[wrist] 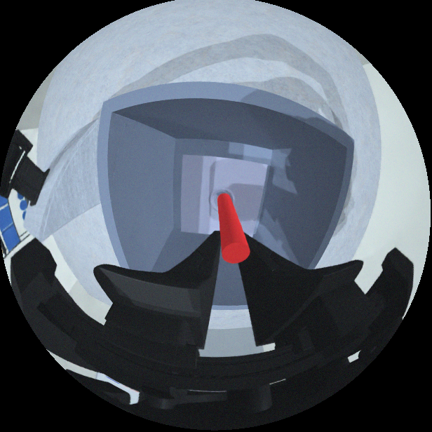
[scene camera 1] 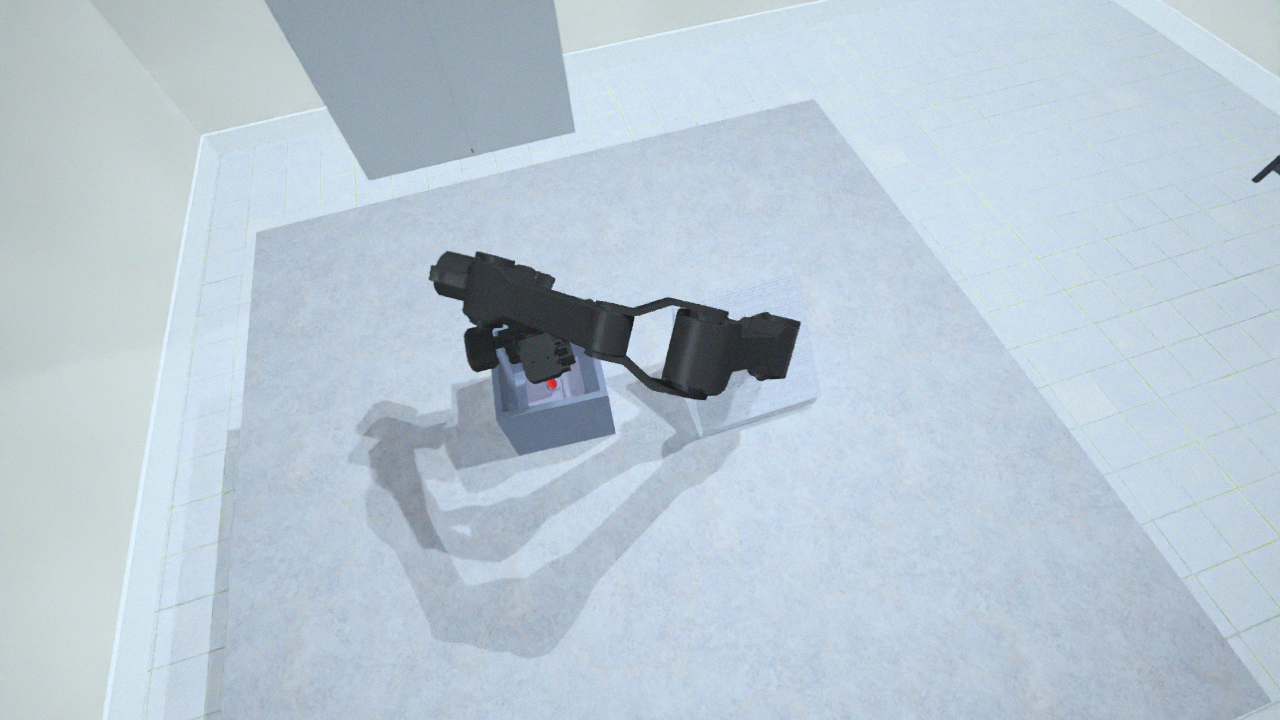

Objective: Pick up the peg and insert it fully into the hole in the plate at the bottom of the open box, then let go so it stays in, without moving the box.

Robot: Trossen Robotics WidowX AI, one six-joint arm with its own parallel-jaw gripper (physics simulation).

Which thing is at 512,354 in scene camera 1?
My gripper.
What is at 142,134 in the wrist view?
A blue-grey box.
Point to a blue-grey box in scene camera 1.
At 530,429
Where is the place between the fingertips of my gripper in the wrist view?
At 227,236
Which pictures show the pale plate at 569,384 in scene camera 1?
The wrist view and scene camera 1: all of them.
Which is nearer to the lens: the red peg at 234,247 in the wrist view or the pale plate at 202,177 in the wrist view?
The red peg.
